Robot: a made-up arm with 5 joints. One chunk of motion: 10 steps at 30 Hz.
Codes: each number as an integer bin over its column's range. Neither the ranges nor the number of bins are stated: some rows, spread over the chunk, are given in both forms.
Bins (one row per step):
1: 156 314 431 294 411
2: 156 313 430 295 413
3: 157 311 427 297 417
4: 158 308 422 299 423
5: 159 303 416 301 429
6: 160 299 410 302 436
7: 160 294 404 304 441
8: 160 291 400 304 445
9: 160 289 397 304 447
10: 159 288 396 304 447
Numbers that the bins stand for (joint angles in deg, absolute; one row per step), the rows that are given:
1: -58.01 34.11 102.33 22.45 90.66
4: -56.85 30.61 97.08 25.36 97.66
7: -55.68 22.45 86.58 28.28 108.16
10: -56.26 18.95 81.92 28.28 111.65
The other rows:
2: -58.01 33.53 101.74 23.03 91.83
3: -57.43 32.36 99.99 24.20 94.16
5: -56.26 27.70 93.58 26.53 101.16
6: -55.68 25.36 90.08 27.11 105.24
8: -55.68 20.70 84.25 28.28 110.49
9: -55.68 19.53 82.50 28.28 111.65

